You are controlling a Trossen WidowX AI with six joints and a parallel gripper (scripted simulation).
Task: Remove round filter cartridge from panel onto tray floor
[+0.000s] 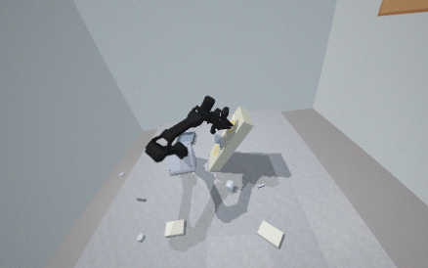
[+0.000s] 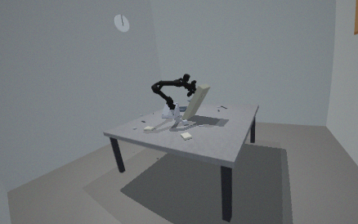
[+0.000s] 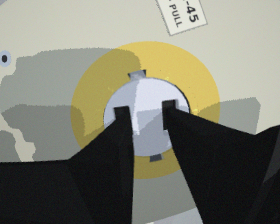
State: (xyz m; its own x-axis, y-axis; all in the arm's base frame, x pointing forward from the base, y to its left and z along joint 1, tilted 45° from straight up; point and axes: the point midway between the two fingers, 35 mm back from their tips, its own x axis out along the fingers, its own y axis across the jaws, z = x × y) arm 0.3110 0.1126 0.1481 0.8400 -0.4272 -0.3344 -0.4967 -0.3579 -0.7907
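The round filter cartridge lies 10 mm ahead of my gripper tip and 10 mm below it. The rest, counted from my gripper tip: cream service panel 30 mm behind, 80 mm below; grey tray 390 mm behind, 310 mm to the left, 250 mm below.
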